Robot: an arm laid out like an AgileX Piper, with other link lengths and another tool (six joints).
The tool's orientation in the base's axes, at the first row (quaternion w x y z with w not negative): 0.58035 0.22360 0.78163 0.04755
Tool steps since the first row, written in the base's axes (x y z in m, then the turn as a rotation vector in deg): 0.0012 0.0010 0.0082 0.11 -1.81 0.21; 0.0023 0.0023 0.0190 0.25 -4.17 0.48; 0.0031 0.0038 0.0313 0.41 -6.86 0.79; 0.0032 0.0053 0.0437 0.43 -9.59 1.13; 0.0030 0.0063 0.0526 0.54 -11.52 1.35; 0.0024 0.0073 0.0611 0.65 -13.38 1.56
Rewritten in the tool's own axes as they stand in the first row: -0.0071 0.0040 -0.0017 -0.94 -1.52 0.37; -0.0164 0.0091 -0.0044 -2.17 -3.50 0.85; -0.0269 0.0148 -0.0079 -3.57 -5.76 1.40; -0.0373 0.0203 -0.0121 -4.98 -8.08 1.81; -0.0447 0.0241 -0.0153 -5.98 -9.71 2.20; -0.0517 0.0276 -0.0188 -6.94 -11.27 2.58
